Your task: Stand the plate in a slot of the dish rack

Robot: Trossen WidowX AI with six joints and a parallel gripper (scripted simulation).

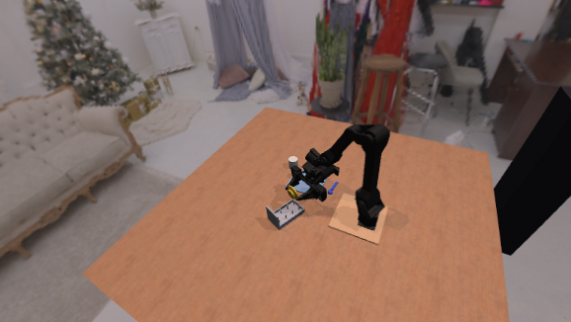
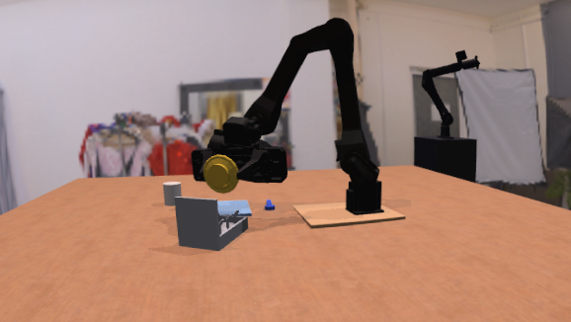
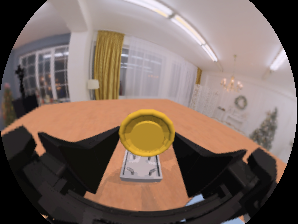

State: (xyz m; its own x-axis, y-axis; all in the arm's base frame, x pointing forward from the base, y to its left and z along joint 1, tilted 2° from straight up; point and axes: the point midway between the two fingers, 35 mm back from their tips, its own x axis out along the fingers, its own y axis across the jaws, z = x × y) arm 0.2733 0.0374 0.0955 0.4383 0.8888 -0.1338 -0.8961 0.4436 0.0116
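My gripper tip is 8 cm above the grey dish rack, 3 cm to the right of it and 1 cm short of it. Also, from my gripper tip: blue spoon 18 cm to the right, 11 cm behind, 10 cm below; then blue mat 17 cm to the right, 10 cm below, 1 cm ahead; then yellow plate 1 cm to the right.
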